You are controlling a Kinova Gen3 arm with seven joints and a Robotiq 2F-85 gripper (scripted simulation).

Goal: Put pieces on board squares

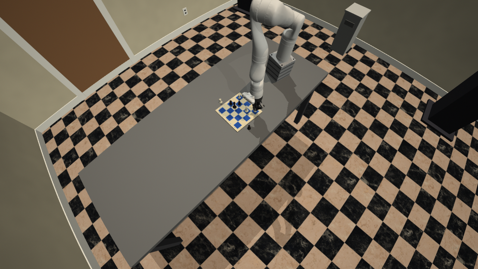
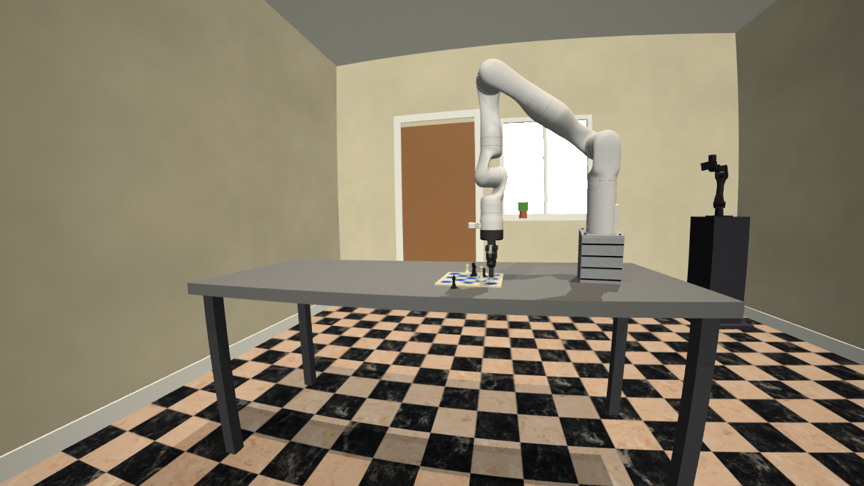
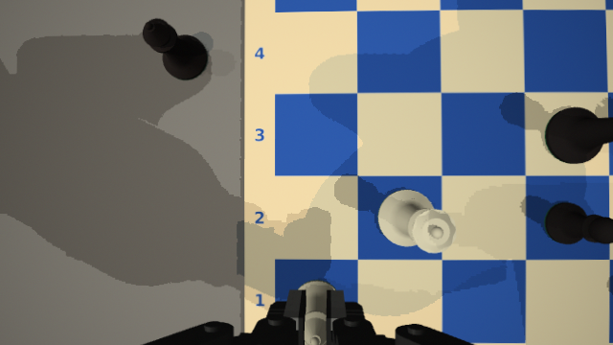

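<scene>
The tall white piece lies 30 mm ahead of my hand, 40 mm to the right of it and 10 mm below it. Round my hand: chessboard (70 mm ahead, 80 mm to the right, 40 mm below); then black pawn (30 mm ahead, 120 mm to the right, 20 mm below); then black bishop (120 mm ahead, 50 mm to the left, 20 mm below).
</scene>
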